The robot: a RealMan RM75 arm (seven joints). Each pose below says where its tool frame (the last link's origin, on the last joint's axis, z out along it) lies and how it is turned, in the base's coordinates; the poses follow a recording.
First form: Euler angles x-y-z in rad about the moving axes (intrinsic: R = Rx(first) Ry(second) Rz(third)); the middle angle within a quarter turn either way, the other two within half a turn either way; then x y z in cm.
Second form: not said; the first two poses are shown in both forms.
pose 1, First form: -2.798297 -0.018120 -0.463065 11.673 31.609 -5.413
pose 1, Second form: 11.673 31.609 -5.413 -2.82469 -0.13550 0.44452
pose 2, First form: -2.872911 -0.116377 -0.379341 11.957 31.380 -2.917
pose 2, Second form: 11.957 31.380 -2.917 -2.84940 0.00569 0.39592
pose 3, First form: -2.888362 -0.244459 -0.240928 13.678 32.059 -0.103
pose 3, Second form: 13.678 32.059 -0.103 -2.83322 0.16856 0.29846
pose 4, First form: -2.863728 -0.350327 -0.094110 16.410 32.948 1.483
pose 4, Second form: 16.410 32.948 1.483 -2.81683 0.30763 0.19438
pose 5, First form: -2.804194 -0.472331 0.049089 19.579 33.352 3.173
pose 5, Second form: 19.579 33.352 3.173 -2.78862 0.46122 0.11654
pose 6, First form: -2.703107 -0.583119 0.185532 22.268 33.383 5.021
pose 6, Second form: 22.268 33.383 5.021 -2.73512 0.60444 0.07634
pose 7, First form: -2.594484 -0.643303 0.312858 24.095 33.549 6.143
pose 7, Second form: 24.095 33.549 6.143 -2.68307 0.70434 0.04470
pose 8, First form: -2.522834 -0.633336 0.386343 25.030 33.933 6.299
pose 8, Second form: 25.030 33.933 6.299 -2.64523 0.72767 0.01478
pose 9, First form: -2.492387 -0.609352 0.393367 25.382 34.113 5.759
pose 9, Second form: 25.382 34.113 5.759 -2.61055 0.71129 0.01882
